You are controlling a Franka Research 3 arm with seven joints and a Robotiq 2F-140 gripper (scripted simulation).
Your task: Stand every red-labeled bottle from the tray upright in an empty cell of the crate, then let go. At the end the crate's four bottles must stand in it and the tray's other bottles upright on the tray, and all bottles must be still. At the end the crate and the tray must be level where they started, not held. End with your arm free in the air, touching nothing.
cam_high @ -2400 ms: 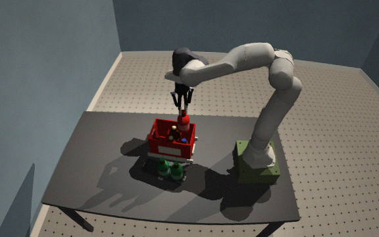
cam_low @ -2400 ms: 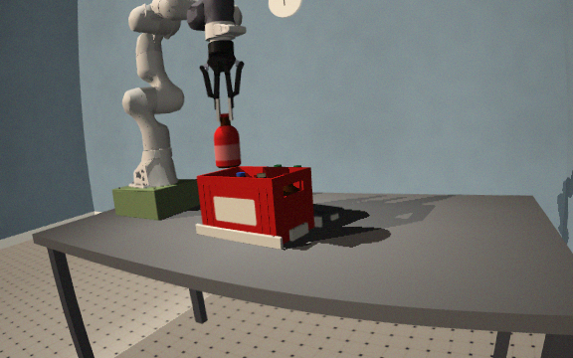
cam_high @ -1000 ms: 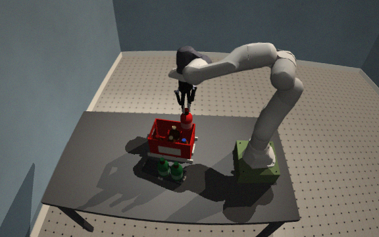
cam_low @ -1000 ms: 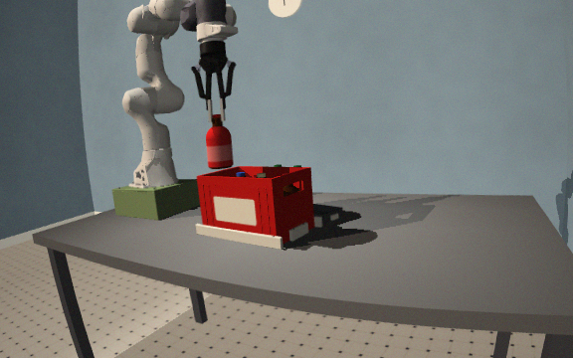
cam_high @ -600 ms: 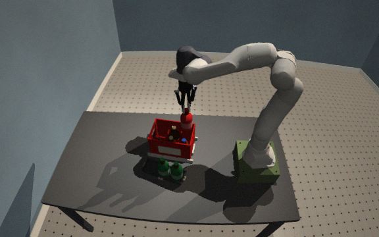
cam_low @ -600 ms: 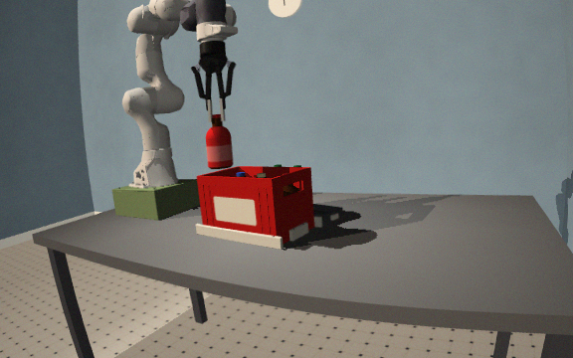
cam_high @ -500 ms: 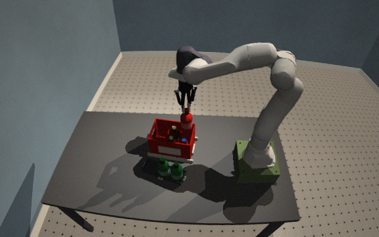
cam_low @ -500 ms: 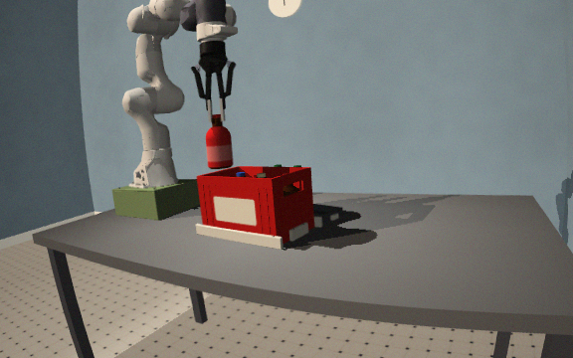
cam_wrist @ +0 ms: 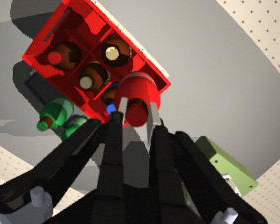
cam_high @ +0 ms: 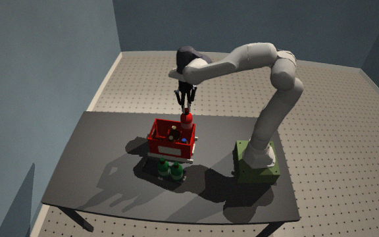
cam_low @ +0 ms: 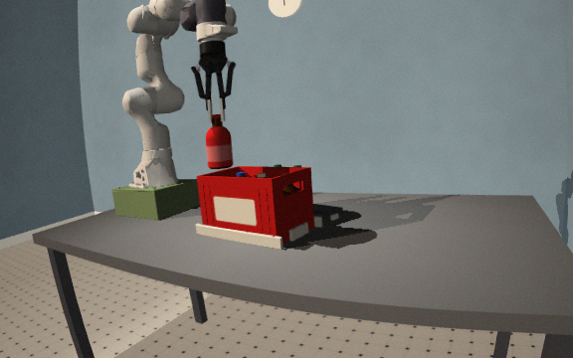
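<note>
Right now the red-labeled bottle is 90 mm below my hand. The rest, counted from my hand: red crate 270 mm below, 90 mm ahead, 40 mm to the left.
</note>
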